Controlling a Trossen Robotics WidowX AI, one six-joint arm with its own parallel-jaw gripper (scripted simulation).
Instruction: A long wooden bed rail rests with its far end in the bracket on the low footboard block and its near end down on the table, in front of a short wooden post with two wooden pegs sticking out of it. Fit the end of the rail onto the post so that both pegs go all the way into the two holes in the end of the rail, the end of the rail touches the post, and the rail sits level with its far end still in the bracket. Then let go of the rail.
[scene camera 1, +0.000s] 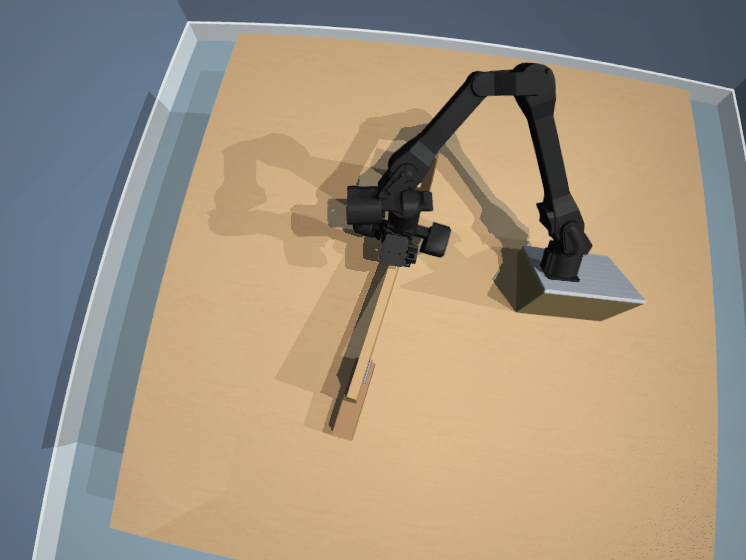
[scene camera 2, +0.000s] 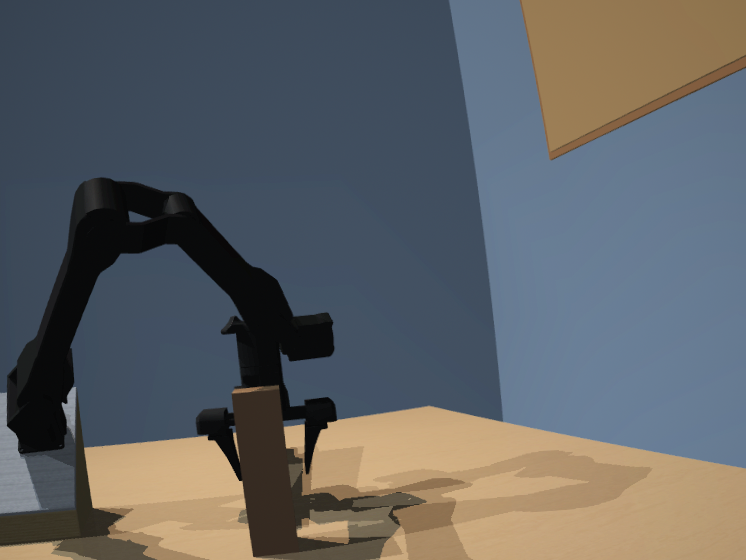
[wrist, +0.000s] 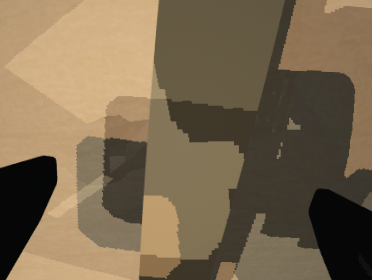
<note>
The gripper (scene camera 2: 274, 477) is open and holds nothing. Further things: a long wooden rail (scene camera 1: 356, 384) and a short wooden post (scene camera 2: 260, 433).
The gripper shows as well in scene camera 1 (scene camera 1: 400, 244) and in the wrist view (wrist: 188, 186). Scene camera 2 does not show the long wooden rail, which is hidden by the short wooden post.
</note>
